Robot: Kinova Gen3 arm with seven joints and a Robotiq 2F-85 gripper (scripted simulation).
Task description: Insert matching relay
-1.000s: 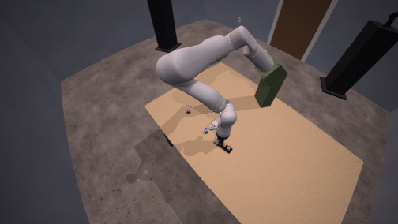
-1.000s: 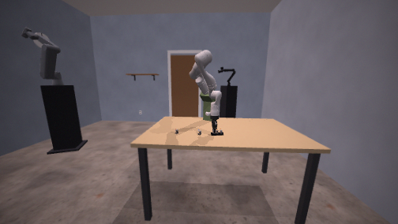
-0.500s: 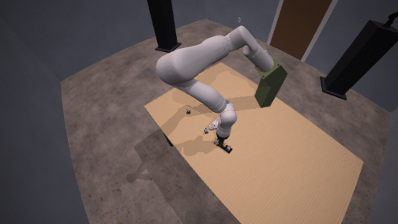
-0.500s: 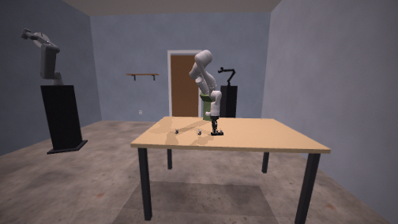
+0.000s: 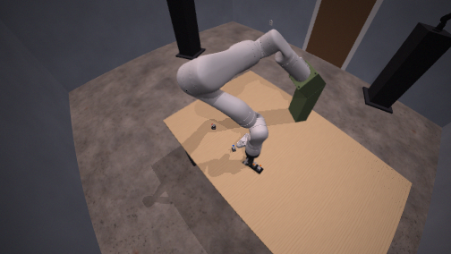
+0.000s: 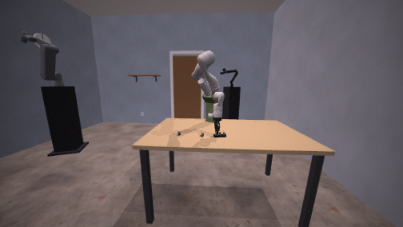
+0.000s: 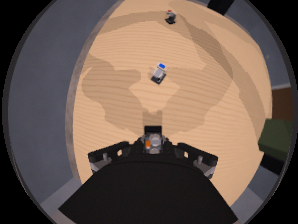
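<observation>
Right now the rack is 10 mm ahead of my hand, 30 mm to the left of it and 30 mm below it.
</observation>
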